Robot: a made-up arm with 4 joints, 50 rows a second.
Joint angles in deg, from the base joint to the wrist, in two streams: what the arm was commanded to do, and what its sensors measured. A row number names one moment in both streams.
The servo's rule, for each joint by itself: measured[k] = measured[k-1] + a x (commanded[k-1-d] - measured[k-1]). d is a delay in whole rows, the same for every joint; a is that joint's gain. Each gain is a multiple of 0.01, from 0.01 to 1. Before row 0 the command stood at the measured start. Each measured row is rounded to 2 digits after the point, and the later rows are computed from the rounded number. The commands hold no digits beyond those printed.
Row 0, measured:
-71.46 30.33 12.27 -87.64
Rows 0 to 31, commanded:
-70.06 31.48 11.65 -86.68
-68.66 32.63 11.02 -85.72
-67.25 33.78 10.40 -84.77
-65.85 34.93 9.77 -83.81
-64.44 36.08 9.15 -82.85
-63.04 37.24 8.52 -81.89
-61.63 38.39 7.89 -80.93
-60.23 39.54 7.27 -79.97
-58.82 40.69 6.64 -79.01
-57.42 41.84 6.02 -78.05
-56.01 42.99 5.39 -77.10
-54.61 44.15 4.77 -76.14
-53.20 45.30 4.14 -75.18
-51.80 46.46 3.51 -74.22
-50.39 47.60 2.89 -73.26
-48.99 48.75 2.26 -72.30
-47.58 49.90 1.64 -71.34
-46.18 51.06 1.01 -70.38
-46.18 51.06 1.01 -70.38
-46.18 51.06 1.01 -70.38
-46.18 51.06 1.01 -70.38
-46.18 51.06 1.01 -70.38
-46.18 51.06 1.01 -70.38
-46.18 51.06 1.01 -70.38
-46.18 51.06 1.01 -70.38
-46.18 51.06 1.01 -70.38
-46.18 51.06 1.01 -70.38
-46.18 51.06 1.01 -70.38
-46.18 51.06 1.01 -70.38
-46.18 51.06 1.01 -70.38
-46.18 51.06 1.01 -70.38
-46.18 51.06 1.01 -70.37
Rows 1 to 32, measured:
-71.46 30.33 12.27 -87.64
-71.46 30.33 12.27 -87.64
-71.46 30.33 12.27 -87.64
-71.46 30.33 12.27 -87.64
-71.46 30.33 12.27 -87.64
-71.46 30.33 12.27 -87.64
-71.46 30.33 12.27 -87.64
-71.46 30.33 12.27 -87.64
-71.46 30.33 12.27 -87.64
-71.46 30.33 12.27 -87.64
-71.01 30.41 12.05 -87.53
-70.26 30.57 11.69 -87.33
-69.30 30.79 11.24 -87.05
-68.20 31.08 10.73 -86.69
-67.00 31.43 10.18 -86.27
-65.73 31.84 9.60 -85.79
-64.42 32.30 9.00 -85.26
-63.08 32.81 8.39 -84.68
-61.72 33.36 7.78 -84.06
-60.34 33.95 7.16 -83.40
-58.95 34.58 6.54 -82.71
-57.56 35.25 5.92 -81.99
-56.16 35.95 5.30 -81.24
-54.76 36.69 4.67 -80.47
-53.36 37.45 4.05 -79.68
-51.96 38.24 3.42 -78.87
-50.56 39.06 2.80 -78.04
-49.16 39.90 2.17 -77.20
-48.21 40.68 1.76 -76.45
-47.56 41.41 1.50 -75.78
-47.12 42.09 1.33 -75.19
-46.82 42.72 1.22 -74.66
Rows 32 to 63, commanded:
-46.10 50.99 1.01 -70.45
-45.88 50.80 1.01 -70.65
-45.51 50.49 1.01 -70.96
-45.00 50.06 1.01 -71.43
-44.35 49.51 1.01 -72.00
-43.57 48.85 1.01 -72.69
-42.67 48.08 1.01 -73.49
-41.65 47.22 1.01 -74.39
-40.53 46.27 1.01 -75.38
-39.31 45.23 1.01 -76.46
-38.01 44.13 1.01 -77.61
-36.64 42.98 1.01 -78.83
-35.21 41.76 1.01 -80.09
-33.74 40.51 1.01 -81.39
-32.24 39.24 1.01 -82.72
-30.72 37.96 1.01 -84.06
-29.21 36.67 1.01 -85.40
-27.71 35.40 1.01 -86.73
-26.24 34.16 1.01 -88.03
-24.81 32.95 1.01 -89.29
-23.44 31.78 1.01 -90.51
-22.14 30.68 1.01 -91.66
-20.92 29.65 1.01 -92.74
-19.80 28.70 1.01 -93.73
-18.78 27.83 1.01 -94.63
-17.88 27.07 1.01 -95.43
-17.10 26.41 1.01 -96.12
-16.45 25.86 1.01 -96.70
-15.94 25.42 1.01 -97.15
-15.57 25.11 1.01 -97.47
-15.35 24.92 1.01 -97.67
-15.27 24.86 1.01 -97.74
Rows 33 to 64, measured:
-46.62 43.30 1.15 -74.19
-46.48 43.84 1.10 -73.77
-46.38 44.35 1.07 -73.40
-46.32 44.82 1.05 -73.07
-46.28 45.26 1.04 -72.77
-46.25 45.67 1.03 -72.51
-46.23 46.05 1.02 -72.28
-46.21 46.40 1.02 -72.07
-46.20 46.73 1.02 -71.88
-46.19 47.03 1.02 -71.71
-46.16 47.31 1.02 -71.57
-46.07 47.55 1.02 -71.47
-45.89 47.76 1.02 -71.41
-45.61 47.92 1.02 -71.41
-45.21 48.03 1.02 -71.47
-44.69 48.09 1.02 -71.60
-44.04 48.09 1.02 -71.81
-43.28 48.03 1.02 -72.09
-42.40 47.91 1.02 -72.45
-41.41 47.72 1.02 -72.89
-40.32 47.47 1.02 -73.41
-39.14 47.16 1.02 -74.01
-37.88 46.78 1.02 -74.68
-36.56 46.34 1.02 -75.42
-35.18 45.84 1.02 -76.22
-33.75 45.29 1.02 -77.08
-32.30 44.69 1.02 -78.00
-30.83 44.04 1.02 -78.96
-29.36 43.35 1.02 -79.96
-27.90 42.62 1.02 -80.99
-26.47 41.86 1.02 -82.04
-25.08 41.08 1.02 -83.10

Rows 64 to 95, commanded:
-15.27 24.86 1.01 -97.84
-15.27 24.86 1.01 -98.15
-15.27 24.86 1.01 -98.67
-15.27 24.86 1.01 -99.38
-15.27 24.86 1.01 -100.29
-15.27 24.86 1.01 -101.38
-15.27 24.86 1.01 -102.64
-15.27 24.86 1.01 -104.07
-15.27 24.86 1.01 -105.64
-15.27 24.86 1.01 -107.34
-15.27 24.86 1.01 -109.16
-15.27 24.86 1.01 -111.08
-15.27 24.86 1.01 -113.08
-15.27 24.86 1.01 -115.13
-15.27 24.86 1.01 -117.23
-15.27 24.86 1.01 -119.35
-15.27 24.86 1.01 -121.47
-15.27 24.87 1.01 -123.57
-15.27 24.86 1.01 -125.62
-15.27 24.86 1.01 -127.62
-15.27 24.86 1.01 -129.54
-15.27 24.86 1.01 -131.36
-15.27 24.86 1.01 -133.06
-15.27 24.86 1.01 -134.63
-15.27 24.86 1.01 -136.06
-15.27 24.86 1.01 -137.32
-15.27 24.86 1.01 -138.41
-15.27 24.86 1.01 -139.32
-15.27 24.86 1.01 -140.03
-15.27 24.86 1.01 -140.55
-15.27 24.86 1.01 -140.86
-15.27 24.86 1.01 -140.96
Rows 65 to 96, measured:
-23.75 40.28 1.02 -84.16
-22.49 39.47 1.02 -85.21
-21.30 38.66 1.02 -86.25
-20.21 37.85 1.02 -87.26
-19.21 37.05 1.02 -88.23
-18.33 36.27 1.02 -89.16
-17.57 35.51 1.02 -90.04
-16.93 34.78 1.02 -90.86
-16.42 34.09 1.02 -91.61
-16.05 33.44 1.02 -92.28
-15.80 32.84 1.02 -92.89
-15.63 32.28 1.02 -93.47
-15.51 31.76 1.02 -94.04
-15.43 31.28 1.02 -94.63
-15.38 30.83 1.02 -95.25
-15.34 30.41 1.02 -95.92
-15.32 30.02 1.02 -96.66
-15.30 29.66 1.02 -97.48
-15.29 29.32 1.02 -98.38
-15.28 29.01 1.02 -99.37
-15.28 28.72 1.02 -100.45
-15.28 28.45 1.02 -101.62
-15.28 28.20 1.02 -102.88
-15.28 27.97 1.02 -104.23
-15.28 27.75 1.02 -105.66
-15.28 27.55 1.02 -107.17
-15.28 27.36 1.02 -108.74
-15.28 27.19 1.02 -110.37
-15.28 27.03 1.02 -112.05
-15.28 26.88 1.02 -113.76
-15.28 26.74 1.02 -115.50
-15.28 26.61 1.02 -117.24

